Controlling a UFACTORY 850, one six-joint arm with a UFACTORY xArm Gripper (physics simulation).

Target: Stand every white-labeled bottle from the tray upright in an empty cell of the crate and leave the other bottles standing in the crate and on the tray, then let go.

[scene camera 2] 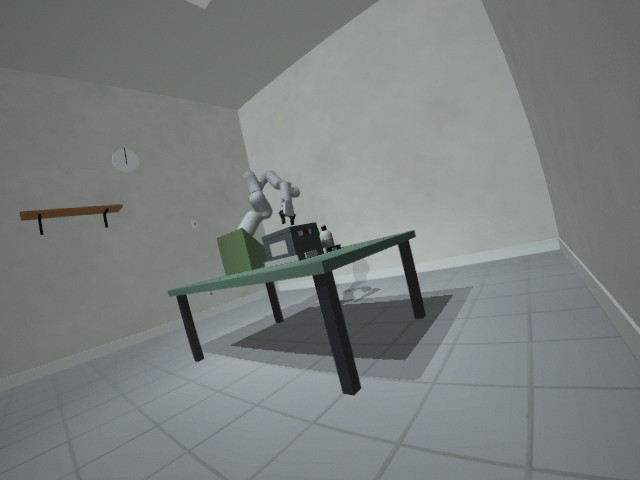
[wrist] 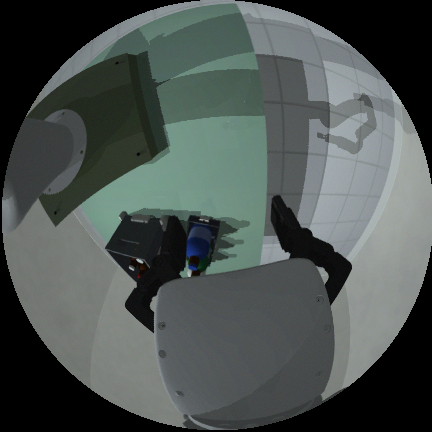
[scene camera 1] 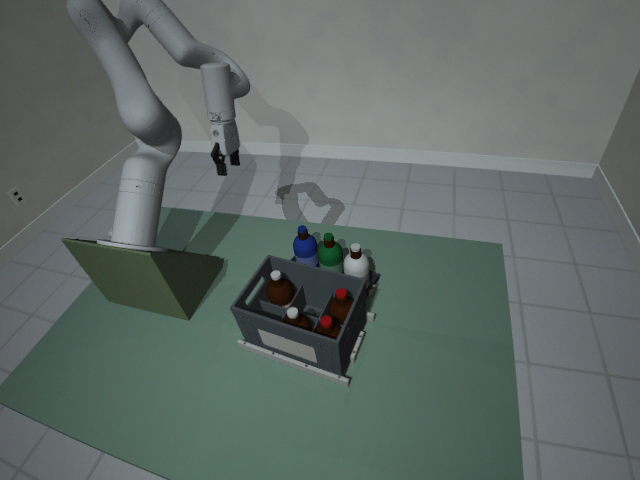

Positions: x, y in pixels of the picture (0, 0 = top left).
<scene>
blue bottle: wrist 197, 245; scene camera 1 305, 247
</scene>
